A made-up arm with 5 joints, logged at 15 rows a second.
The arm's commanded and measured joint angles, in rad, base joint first. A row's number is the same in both.
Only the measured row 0 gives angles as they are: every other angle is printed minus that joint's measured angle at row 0.
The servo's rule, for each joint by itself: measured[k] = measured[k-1] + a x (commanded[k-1-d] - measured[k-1]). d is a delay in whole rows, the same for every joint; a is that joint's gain. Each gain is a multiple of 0.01, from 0.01 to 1. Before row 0 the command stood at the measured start. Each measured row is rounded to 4 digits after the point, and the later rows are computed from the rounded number. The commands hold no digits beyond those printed.
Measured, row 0: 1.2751, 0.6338, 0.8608, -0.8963, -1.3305
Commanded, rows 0 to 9: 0.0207, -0.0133, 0.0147, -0.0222, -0.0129; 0.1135, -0.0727, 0.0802, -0.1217, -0.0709; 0.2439, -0.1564, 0.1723, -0.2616, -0.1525; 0.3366, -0.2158, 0.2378, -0.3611, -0.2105; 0.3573, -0.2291, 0.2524, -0.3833, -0.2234; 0.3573, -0.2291, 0.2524, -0.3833, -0.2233; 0.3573, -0.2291, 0.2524, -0.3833, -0.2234; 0.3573, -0.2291, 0.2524, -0.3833, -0.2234; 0.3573, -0.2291, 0.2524, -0.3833, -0.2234; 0.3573, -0.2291, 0.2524, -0.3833, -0.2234
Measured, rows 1 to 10: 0.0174, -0.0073, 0.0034, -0.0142, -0.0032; 0.0981, -0.0433, 0.0211, -0.0830, -0.0201; 0.2206, -0.1055, 0.0559, -0.1973, -0.0532; 0.3180, -0.1662, 0.0977, -0.3021, -0.0925; 0.3510, -0.2008, 0.1333, -0.3541, -0.1252; 0.3563, -0.2164, 0.1607, -0.3728, -0.1497; 0.3571, -0.2234, 0.1818, -0.3795, -0.1681; 0.3573, -0.2265, 0.1980, -0.3819, -0.1819; 0.3573, -0.2279, 0.2105, -0.3828, -0.1923; 0.3573, -0.2286, 0.2201, -0.3831, -0.2001
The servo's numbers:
d 0
a 0.84 0.55 0.23 0.64 0.25

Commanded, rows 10 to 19: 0.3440, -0.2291, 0.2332, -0.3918, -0.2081; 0.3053, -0.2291, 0.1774, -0.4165, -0.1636; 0.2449, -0.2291, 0.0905, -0.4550, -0.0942; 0.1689, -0.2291, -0.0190, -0.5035, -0.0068; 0.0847, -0.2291, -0.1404, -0.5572, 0.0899; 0.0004, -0.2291, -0.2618, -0.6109, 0.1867; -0.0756, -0.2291, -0.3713, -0.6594, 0.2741; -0.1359, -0.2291, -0.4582, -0.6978, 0.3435; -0.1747, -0.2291, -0.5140, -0.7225, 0.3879; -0.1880, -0.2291, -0.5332, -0.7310, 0.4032
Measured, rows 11 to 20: 0.3461, -0.2289, 0.2231, -0.3887, -0.2021; 0.3118, -0.2290, 0.2126, -0.4065, -0.1925; 0.2556, -0.2291, 0.1845, -0.4375, -0.1679; 0.1828, -0.2291, 0.1377, -0.4797, -0.1276; 0.1004, -0.2291, 0.0737, -0.5293, -0.0732; 0.0164, -0.2291, -0.0035, -0.5815, -0.0082; -0.0609, -0.2291, -0.0881, -0.6314, 0.0624; -0.1239, -0.2291, -0.1732, -0.6739, 0.1327; -0.1666, -0.2291, -0.2516, -0.7050, 0.1965; -0.1846, -0.2291, -0.3164, -0.7216, 0.2482
